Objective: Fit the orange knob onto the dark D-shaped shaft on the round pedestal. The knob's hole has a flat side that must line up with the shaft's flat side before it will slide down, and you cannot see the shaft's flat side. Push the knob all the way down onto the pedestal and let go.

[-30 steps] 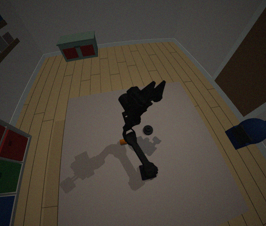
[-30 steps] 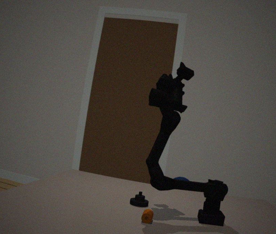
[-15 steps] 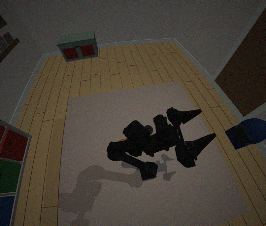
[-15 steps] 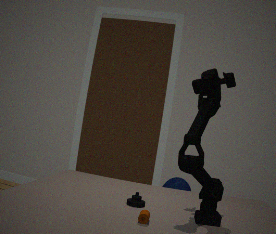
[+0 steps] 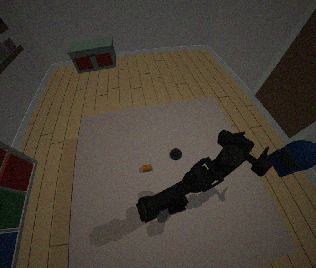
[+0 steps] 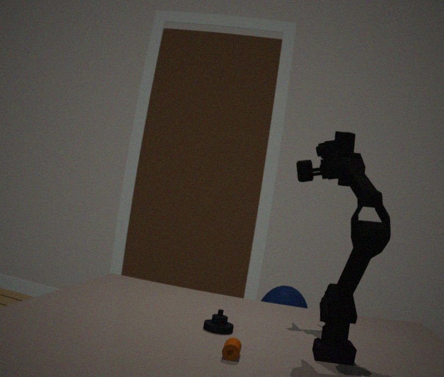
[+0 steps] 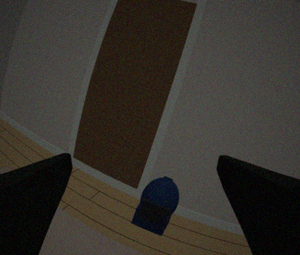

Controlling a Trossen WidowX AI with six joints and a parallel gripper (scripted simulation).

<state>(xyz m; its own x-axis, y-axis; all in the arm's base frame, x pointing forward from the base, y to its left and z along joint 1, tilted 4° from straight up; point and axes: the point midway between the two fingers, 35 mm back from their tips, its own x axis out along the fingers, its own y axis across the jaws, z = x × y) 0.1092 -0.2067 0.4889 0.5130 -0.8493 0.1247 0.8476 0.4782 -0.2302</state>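
Right now my gripper tip is 60 mm short of the orange knob, 430 mm to the right of it and 490 mm above it. From my gripper tip the other things lie so: dark round pedestal: 170 mm ahead, 220 mm to the left, 480 mm below.
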